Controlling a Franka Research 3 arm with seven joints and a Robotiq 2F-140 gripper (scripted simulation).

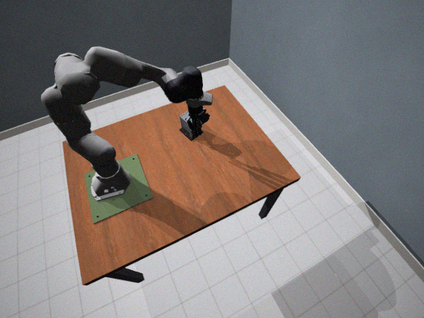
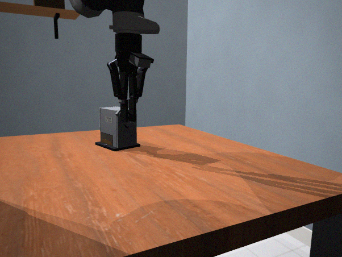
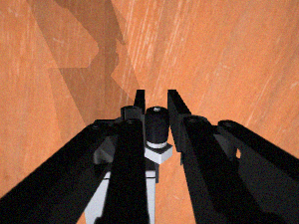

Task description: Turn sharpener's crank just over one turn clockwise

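Now: hand 3 cm to the right of the crank and 2 cm above it. Also, from my hand: knob: 2 cm to the left, 1 cm below.
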